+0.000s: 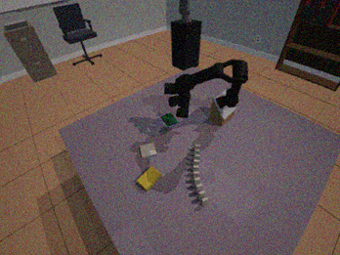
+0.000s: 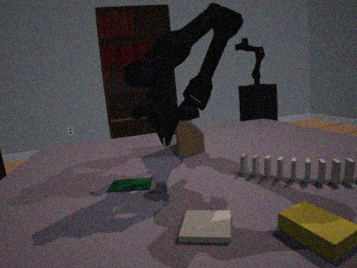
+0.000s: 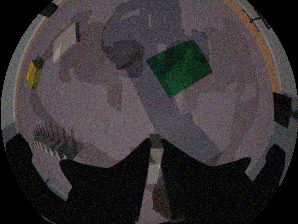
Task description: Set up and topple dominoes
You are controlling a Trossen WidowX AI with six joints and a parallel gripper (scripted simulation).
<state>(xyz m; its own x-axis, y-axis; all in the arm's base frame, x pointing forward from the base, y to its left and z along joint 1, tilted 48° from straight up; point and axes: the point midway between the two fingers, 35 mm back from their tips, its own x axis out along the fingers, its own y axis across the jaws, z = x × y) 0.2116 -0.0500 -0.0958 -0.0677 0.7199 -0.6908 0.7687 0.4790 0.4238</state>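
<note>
Now: gripper tip 11 cm to the left of the flat green tile, 9 cm above it and 2 cm short of it. From my gripper tip the other things lie so: flat white tile (28 cm ahead, 8 cm below, 1 cm to the left); yellow block (37 cm ahead, 15 cm to the left, 7 cm below); small grey piece (10 cm ahead, 8 cm below, 4 cm to the right).
</note>
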